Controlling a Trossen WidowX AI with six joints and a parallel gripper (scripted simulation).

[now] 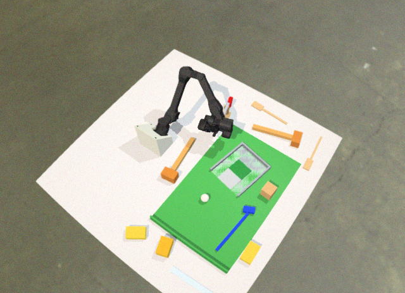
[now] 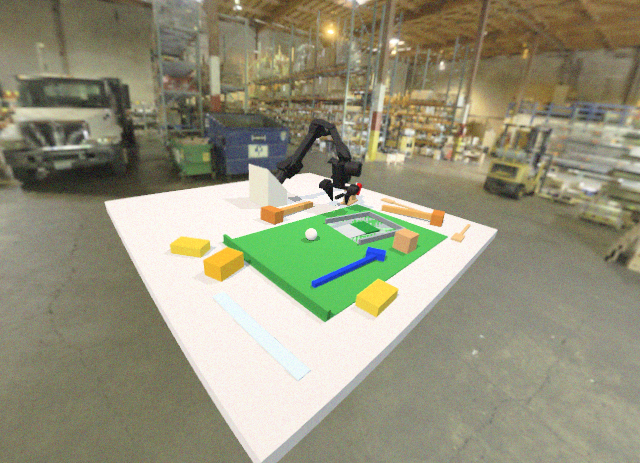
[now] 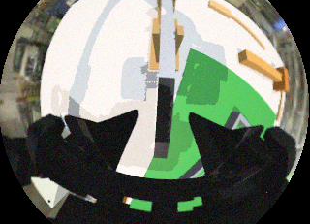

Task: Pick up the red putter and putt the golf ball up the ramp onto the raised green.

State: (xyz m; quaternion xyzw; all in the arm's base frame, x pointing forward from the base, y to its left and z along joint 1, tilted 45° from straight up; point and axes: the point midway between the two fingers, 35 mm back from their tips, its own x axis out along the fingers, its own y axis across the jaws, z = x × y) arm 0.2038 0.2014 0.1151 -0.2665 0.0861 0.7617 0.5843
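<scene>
My gripper tip is now 12 cm to the right of the wooden stand and 4 cm past it. Round my gripper tip: white golf ball: 34 cm to the right, 21 cm ahead, 1 cm below; then tan block: 44 cm ahead, 10 cm to the right; then blue putter: 43 cm ahead, 35 cm to the right, 1 cm below.
</scene>
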